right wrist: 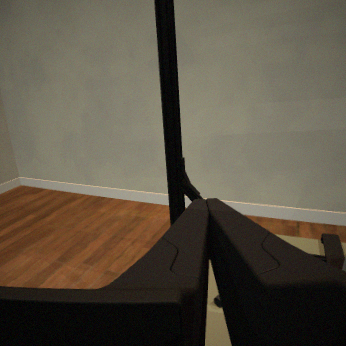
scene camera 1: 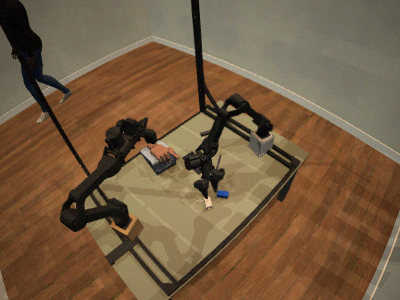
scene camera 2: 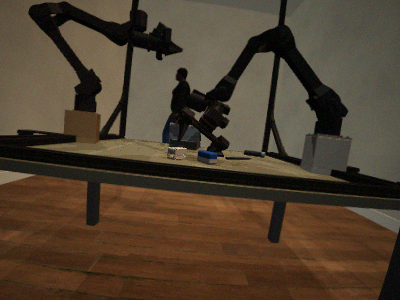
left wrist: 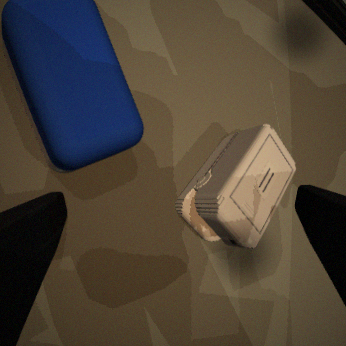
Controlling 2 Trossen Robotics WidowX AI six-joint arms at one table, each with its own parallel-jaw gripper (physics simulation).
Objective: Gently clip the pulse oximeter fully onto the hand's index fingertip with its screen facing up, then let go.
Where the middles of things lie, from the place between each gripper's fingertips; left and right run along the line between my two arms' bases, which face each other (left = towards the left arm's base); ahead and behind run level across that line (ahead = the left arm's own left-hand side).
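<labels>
I find the white pulse oximeter (left wrist: 233,195) 10 mm below my left hand, 20 mm ahead of it and 40 mm to the right of it. The blue block (left wrist: 67,75) is also 10 mm below my left hand, but 30 mm ahead of it and 50 mm to the left of it.
Seen from my right hand, the white pulse oximeter is 42 cm below, 27 cm ahead and 9 cm to the left. The blue block lies 42 cm below that right hand as well, 18 cm to the left of it and 28 cm ahead of it.
</labels>
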